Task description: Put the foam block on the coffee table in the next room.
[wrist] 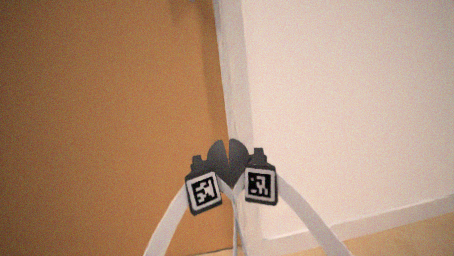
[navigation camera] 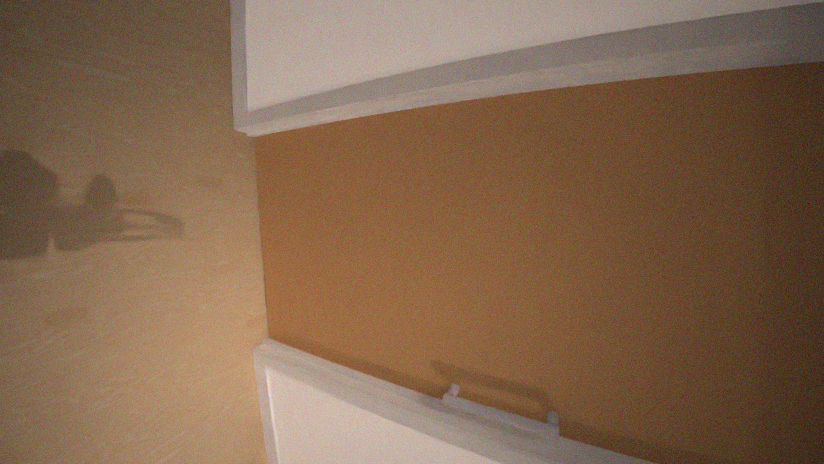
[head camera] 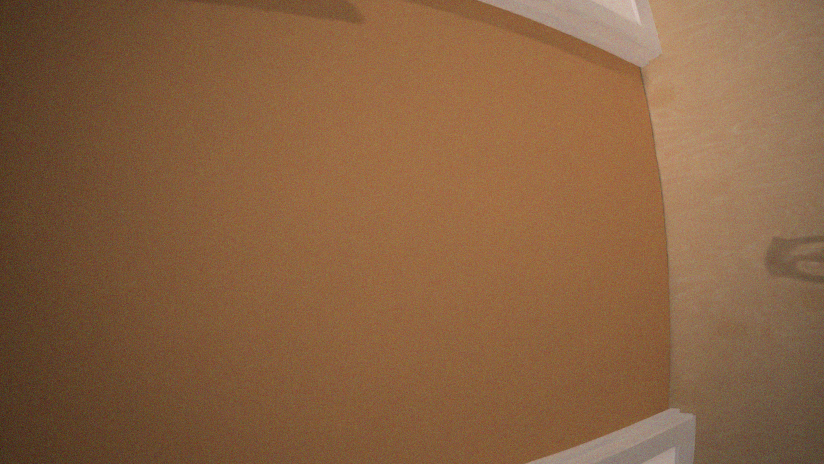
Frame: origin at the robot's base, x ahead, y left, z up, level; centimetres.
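Where they show: gripper, between the fingertips: point(wrist: 228, 157).
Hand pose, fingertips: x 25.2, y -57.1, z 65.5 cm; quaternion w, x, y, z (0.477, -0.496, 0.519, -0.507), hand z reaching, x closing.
After its pixels a point has its place.
My gripper point(wrist: 228, 157) @(x 25.2, y -57.1, z 65.5 cm) shows in the wrist view, low in the middle. Its two dark fingertips are together with a thin slit between them, and no object is held there. Behind the fingertips are the edge of a brown door-like panel point(wrist: 110, 115) @(x 86.6, y -21.8, z 63.7 cm) point(head camera: 345, 230) @(x 85.8, y -8.7, z 94.1 cm) point(navigation camera: 518, 230) @(x 85.3, y 0.0, z 116.6 cm) and a pale frame point(wrist: 235, 75) @(x 79.7, y -65.7, z 72.0 cm). The foam block and the coffee table do not show in these views.
The head and navigation views are turned sideways. Pale frames point(head camera: 622, 40) @(x 82.6, y -63.4, z 17.0 cm) point(navigation camera: 461, 86) @(x 75.4, y 38.6, z 101.6 cm) border the panel. A small handle point(navigation camera: 500, 413) @(x 81.2, y -54.2, z 115.6 cm) is at the lower frame. Wooden floor point(head camera: 749, 144) @(x 55.5, y -31.9, z 0.0 cm) point(navigation camera: 144, 345) @(x 38.1, y -45.0, z 0.0 cm) point(wrist: 400, 240) @(x 76.1, y -125.8, z 0.0 cm) carries an arm-like shadow. A white wall point(wrist: 350, 100) @(x 83.5, y -107.2, z 58.7 cm) stands right of the gripper.
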